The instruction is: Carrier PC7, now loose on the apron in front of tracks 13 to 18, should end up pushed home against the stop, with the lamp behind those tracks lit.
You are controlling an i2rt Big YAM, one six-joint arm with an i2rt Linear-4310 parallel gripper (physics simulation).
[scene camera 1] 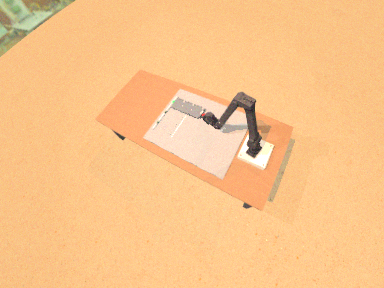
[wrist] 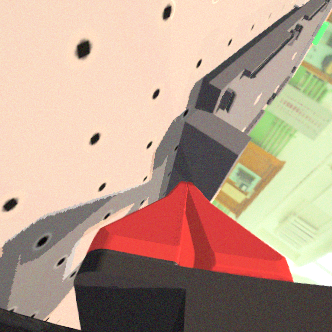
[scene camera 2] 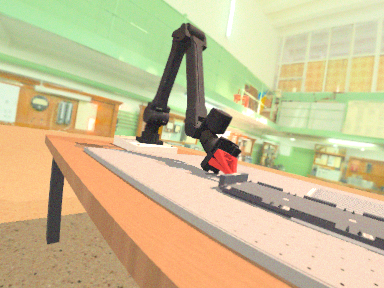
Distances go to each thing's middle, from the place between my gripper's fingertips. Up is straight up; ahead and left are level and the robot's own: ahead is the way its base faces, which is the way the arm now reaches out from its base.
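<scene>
There is the carrier PC7 [scene camera 2: 321,213], which I see 20 mm to the left of my hand and 170 mm ahead of it.
</scene>
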